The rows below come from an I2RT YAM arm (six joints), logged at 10 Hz.
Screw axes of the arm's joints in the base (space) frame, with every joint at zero. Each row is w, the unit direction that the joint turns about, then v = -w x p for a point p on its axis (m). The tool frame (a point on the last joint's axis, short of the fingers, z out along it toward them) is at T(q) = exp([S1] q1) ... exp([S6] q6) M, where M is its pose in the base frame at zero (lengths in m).
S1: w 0 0 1 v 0 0 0
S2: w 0 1 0 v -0.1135 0 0.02
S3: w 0 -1 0 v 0.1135 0 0.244
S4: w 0 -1 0 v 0.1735 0 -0.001
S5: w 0 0 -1 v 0 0.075 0
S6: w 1 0 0 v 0 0.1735 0
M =
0 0 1 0.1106
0 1 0 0
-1 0 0 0.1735
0 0 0 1
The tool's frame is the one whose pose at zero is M.
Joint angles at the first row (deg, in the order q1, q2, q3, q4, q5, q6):
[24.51 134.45 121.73 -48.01 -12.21 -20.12]
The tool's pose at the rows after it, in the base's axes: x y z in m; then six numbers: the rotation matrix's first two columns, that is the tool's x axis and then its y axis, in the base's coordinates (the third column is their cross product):
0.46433 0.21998 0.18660 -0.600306 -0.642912 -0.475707 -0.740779 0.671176 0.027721
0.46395 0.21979 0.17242 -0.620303 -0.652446 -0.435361 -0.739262 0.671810 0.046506
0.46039 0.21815 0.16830 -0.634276 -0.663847 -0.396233 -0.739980 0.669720 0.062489
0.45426 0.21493 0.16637 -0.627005 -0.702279 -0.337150 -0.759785 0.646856 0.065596
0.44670 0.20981 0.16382 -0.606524 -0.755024 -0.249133 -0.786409 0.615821 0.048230
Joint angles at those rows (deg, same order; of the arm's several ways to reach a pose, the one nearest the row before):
[24.51 137.32 121.73 -48.49 -12.16 -20.10]
[24.51 138.85 121.73 -49.76 -12.14 -20.12]
[24.51 139.13 121.73 -52.14 -12.12 -20.40]
[24.51 139.13 121.84 -56.12 -11.49 -22.74]
[24.51 139.13 121.84 -61.03 -8.99 -26.15]

